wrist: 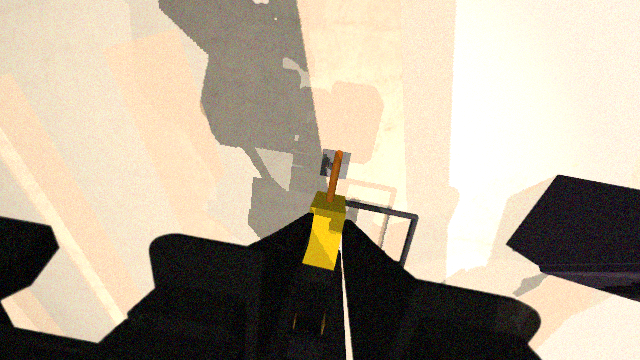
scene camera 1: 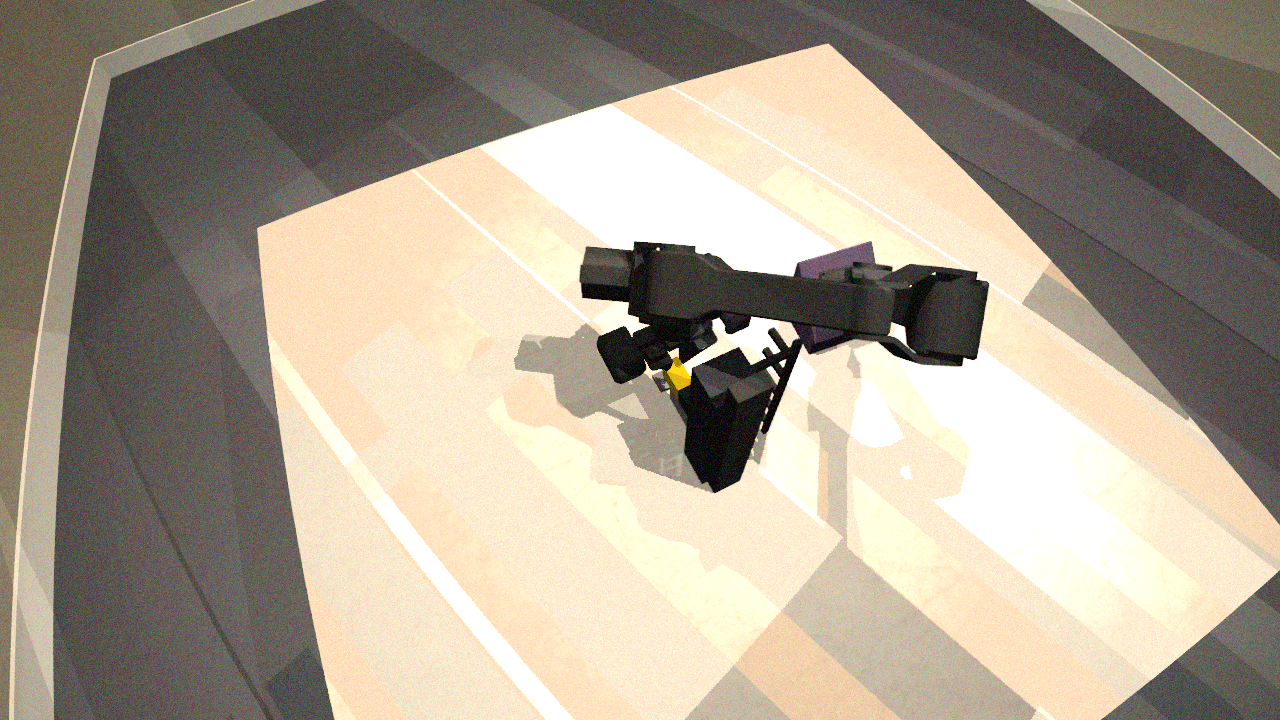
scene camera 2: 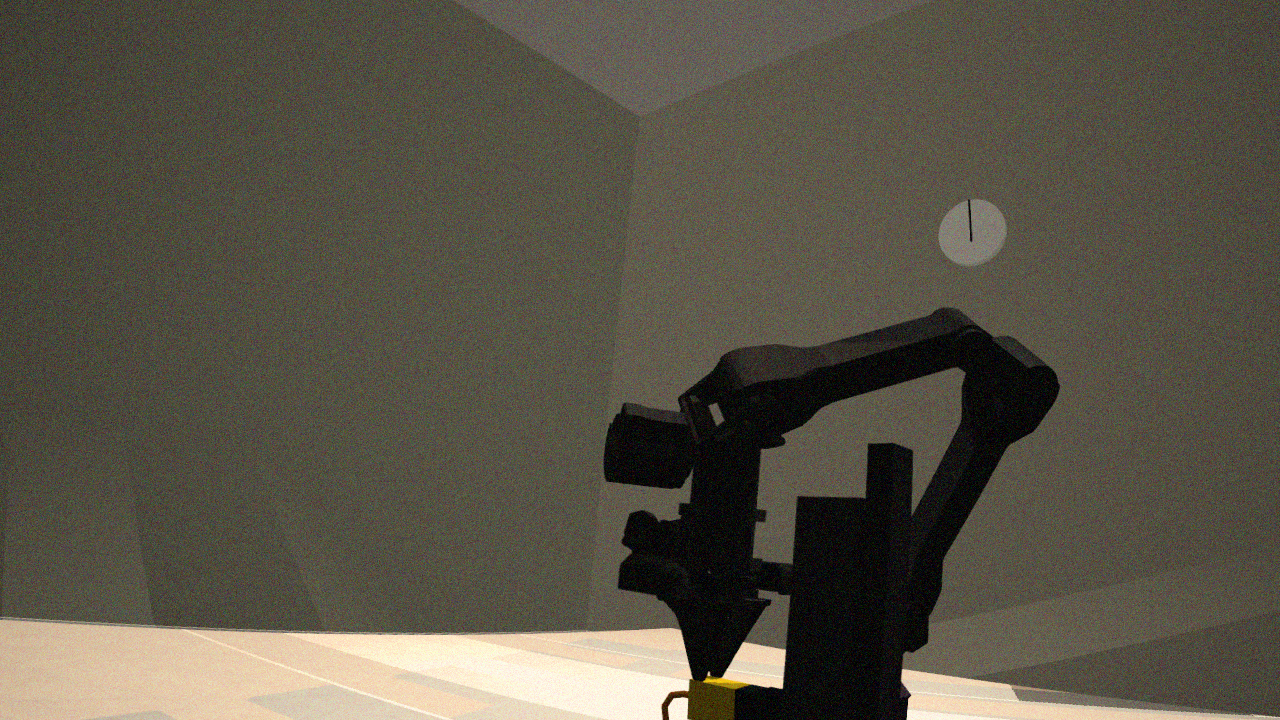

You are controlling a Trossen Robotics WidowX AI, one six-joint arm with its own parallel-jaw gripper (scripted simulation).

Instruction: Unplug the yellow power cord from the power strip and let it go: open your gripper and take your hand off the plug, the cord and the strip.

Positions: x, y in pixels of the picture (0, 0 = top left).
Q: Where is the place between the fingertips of the gripper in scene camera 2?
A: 707, 679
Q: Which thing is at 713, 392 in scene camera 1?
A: A black power strip.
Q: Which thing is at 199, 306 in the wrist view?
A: The gripper.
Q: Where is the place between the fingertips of the gripper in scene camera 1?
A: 673, 364
